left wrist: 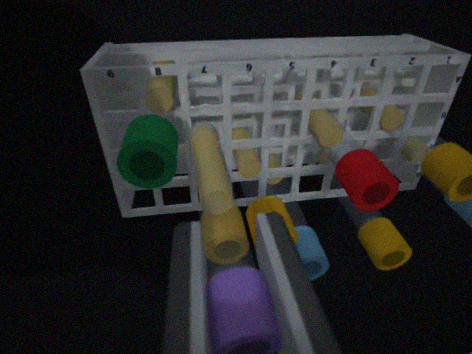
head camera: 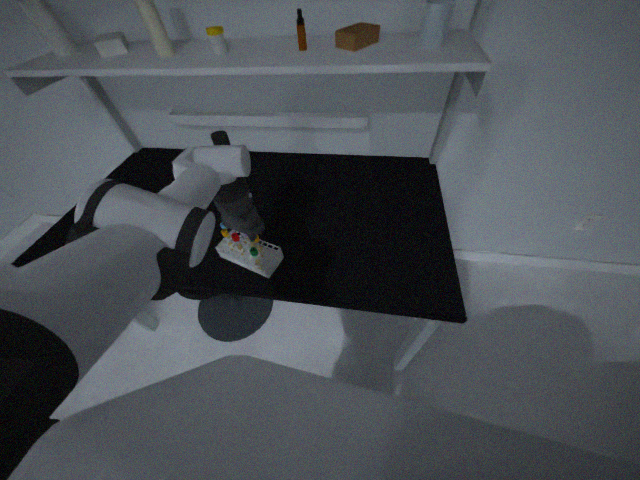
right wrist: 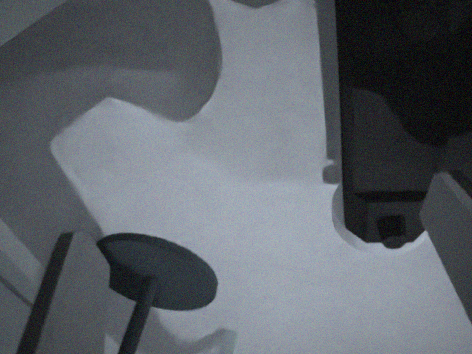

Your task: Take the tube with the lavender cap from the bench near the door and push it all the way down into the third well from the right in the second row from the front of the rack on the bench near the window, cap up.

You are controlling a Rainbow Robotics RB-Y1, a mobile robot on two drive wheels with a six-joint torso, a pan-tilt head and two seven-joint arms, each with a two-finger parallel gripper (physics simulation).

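Places are measured from the robot's base along level axes (x right, y ahead, z up), in centimetres.
Where they show: left gripper, fingertip midpoint: (left wrist: 229, 236) (head camera: 250, 238); right gripper, fingertip midpoint: (right wrist: 264, 222).
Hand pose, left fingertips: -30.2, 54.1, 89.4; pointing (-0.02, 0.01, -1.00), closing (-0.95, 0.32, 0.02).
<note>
Each offset is from my left fingertips to the centre of the thing, as dx, dy, dz. "spot": to the spot under its first point. Level surfaces: height alone.
My left gripper (left wrist: 229, 236) (head camera: 242, 221) is shut on the tube with the lavender cap {+0.2, -0.2, -1.7} (left wrist: 241, 305). The cap sits near the fingers' base. The tube's yellow-filled lower part {spot: +0.1, -1.1, -3.0} (left wrist: 207, 167) reaches down into the white rack {-3.6, +2.1, -10.2} (left wrist: 247, 47) (head camera: 270, 262), near the column marked 7. I cannot tell which well it is in. The rack stands on the black bench {dz -13.0} (head camera: 361, 232) near its front left. In the head view the gripper hangs right over the rack. My right gripper does not show in the head view. Its wrist view shows only floor and a stool.
Other tubes stand in the rack: a green cap {+1.3, -3.3, -6.7} (left wrist: 147, 152), a red cap {-5.9, +1.9, -6.7} (left wrist: 366, 178), yellow caps {-6.3, +6.7, -6.7} (left wrist: 385, 244) {-9.9, +3.5, -6.7} (left wrist: 449, 171) and a blue cap {spot: -2.6, +4.3, -1.4} (left wrist: 312, 251). A round stool {spot: -37.4, +10.1, -86.2} (head camera: 234, 314) (right wrist: 159, 270) stands before the bench. A shelf {dz +32.7} (head camera: 258, 61) with bottles and a box hangs above.
</note>
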